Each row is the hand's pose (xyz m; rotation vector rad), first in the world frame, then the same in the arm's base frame.
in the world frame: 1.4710 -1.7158 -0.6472 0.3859 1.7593 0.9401
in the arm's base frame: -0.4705 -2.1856 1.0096 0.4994 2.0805 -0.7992
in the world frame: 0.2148 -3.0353 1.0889 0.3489 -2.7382 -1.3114
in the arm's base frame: -0.2810 -0.4724 2.8431 -1.0127 -2.5783 0.3052
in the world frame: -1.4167 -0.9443 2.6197 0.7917 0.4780 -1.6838
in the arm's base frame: 0.3193 2.1548 1.3888 -0.4452 -0.5108 -2.4440
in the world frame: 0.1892 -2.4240 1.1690 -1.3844 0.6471 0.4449
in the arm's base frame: -0.0944 -0.2720 2.2901 -1.8924 2.0129 -0.2362
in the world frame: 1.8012 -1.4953 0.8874 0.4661 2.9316 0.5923
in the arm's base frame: 0.9270 -1.4892 1.2825 -1.4103 -2.3448 1.2730
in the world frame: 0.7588 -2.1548 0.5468 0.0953 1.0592 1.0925
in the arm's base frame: -0.1351 -1.0233 1.8232 -0.1214 1.8192 -0.3394
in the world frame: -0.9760 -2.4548 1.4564 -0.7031 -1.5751 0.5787
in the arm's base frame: -0.6206 0.7968 2.4384 -1.6873 -0.2528 0.9676
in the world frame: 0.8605 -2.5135 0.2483 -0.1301 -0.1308 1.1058
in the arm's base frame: -0.3766 -1.3566 2.0654 -0.8033 1.0123 0.3083
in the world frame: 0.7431 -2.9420 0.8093 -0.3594 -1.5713 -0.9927
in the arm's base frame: -0.1346 -1.0277 2.6531 -1.9443 -1.3104 -0.3121
